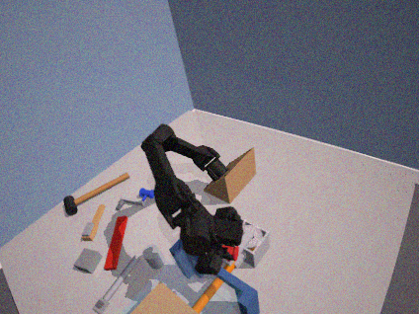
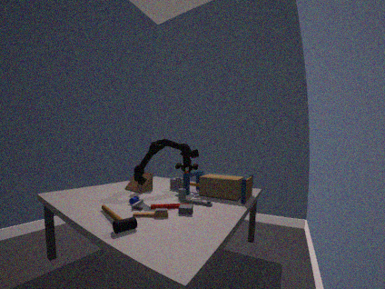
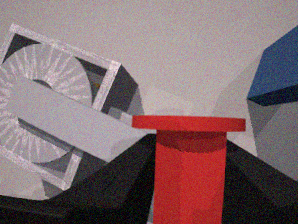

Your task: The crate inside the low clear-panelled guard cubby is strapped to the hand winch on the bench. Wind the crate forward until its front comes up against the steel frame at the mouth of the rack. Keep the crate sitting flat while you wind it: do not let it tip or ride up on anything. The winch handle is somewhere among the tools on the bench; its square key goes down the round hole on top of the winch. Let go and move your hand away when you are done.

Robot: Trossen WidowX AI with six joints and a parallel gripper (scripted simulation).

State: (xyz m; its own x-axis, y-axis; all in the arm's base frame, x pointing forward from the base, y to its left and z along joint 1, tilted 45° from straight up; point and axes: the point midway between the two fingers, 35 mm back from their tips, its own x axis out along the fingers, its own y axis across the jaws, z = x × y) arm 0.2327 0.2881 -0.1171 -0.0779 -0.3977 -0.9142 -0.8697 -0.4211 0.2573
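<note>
The winch handle lies 3 cm behind my gripper tip, 2 cm to the right of it and 3 cm below it. Round my gripper tip: red knob: 1 cm ahead, 2 cm to the right; grey winch: 11 cm behind, 4 cm to the right, 10 cm below; blue steel frame: 7 cm ahead, 1 cm to the right, 3 cm below.
</note>
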